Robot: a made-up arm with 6 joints. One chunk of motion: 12 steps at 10 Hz.
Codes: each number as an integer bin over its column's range. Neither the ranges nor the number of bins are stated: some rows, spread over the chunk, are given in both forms.
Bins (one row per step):
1: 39 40 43 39 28 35
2: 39 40 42 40 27 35
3: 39 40 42 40 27 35
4: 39 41 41 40 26 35
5: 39 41 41 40 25 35
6: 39 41 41 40 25 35
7: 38 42 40 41 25 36
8: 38 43 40 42 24 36
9: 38 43 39 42 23 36
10: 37 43 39 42 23 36
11: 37 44 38 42 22 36
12: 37 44 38 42 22 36
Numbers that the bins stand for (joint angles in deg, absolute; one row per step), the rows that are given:
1: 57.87 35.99 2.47 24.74 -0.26 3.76
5: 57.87 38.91 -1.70 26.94 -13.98 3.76
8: 53.86 44.75 -3.78 31.32 -18.56 6.88
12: 49.85 47.67 -7.95 31.32 -27.71 6.88
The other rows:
2: 57.87 35.99 0.38 26.94 -4.83 3.76
3: 57.87 35.99 0.38 26.94 -4.83 3.76
4: 57.87 38.91 -1.70 26.94 -9.41 3.76
6: 57.87 38.91 -1.70 26.94 -13.98 3.76
7: 53.86 41.83 -3.78 29.13 -13.98 6.88
9: 53.86 44.75 -5.86 31.32 -23.13 6.88
10: 49.85 44.75 -5.86 31.32 -23.13 6.88
11: 49.85 47.67 -7.95 31.32 -27.71 6.88

